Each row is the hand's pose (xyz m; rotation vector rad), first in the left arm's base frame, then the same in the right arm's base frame.
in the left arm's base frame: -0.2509 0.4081 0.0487 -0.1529 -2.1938 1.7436
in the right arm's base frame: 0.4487 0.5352 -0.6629 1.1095 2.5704 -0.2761
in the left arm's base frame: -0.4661 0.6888 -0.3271 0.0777 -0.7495 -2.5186
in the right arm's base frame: 0.6217 1.0213 -0.6533 -1.6632 -0.1044 2.4534
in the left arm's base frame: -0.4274 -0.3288 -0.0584 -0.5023 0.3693 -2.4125
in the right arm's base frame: 0.6178 0.2239 -1.3412 1.2777 0.9161 -2.0816
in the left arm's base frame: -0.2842 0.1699 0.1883 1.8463 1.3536 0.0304
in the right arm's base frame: 0.3622 0.3388 -0.8397 2.0895 0.2345 1.4544
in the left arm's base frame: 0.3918 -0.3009 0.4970 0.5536 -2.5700 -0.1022
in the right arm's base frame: 0.4922 -0.5200 -0.7000 -0.3718 2.1647 0.8689
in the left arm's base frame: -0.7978 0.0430 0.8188 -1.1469 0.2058 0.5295
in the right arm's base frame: -0.3887 0.2792 -1.1715 -0.3914 -0.7544 -0.3263
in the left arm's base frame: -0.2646 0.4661 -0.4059 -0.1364 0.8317 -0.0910
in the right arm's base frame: 0.8265 0.7925 -0.6991 0.8167 -0.2804 -0.0557
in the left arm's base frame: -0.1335 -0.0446 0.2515 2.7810 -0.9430 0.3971
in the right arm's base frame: 0.4190 0.0802 -0.8907 -1.5399 1.1417 -1.0758
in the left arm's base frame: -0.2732 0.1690 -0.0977 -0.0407 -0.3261 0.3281
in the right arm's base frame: 0.6164 0.4648 -0.8774 0.6147 -1.5283 -0.1924
